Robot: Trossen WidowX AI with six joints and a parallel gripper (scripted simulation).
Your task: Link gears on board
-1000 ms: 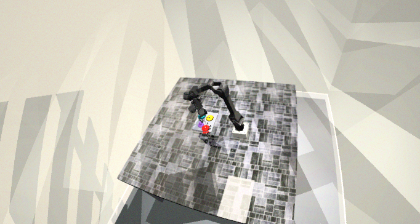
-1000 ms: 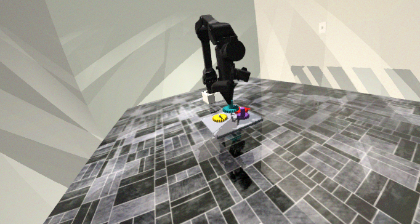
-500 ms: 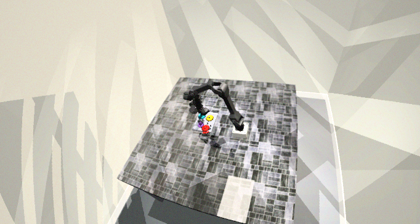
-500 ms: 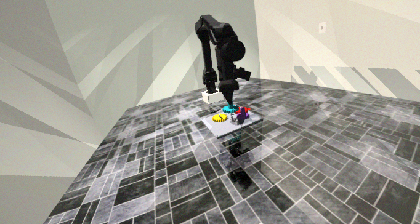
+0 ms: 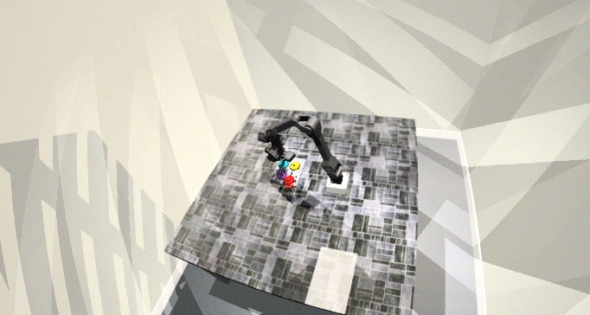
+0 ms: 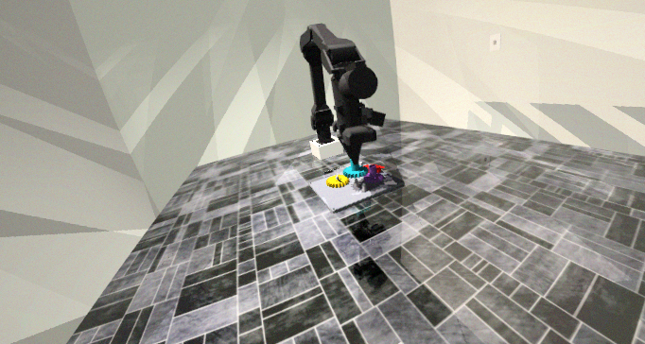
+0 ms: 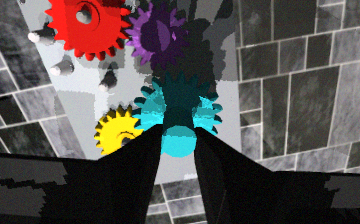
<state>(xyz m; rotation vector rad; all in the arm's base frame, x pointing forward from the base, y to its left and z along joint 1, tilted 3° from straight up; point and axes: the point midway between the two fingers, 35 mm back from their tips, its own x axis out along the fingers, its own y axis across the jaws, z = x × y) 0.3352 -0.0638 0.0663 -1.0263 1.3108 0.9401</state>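
Right now my gripper tip is 2 cm past the grey board and 7 cm above it. The rest, counted from my gripper tip: purple gear: 6 cm to the left, 5 cm below; then yellow gear: 6 cm behind, 3 cm to the right, 6 cm below; then teal gear: 1 cm below.
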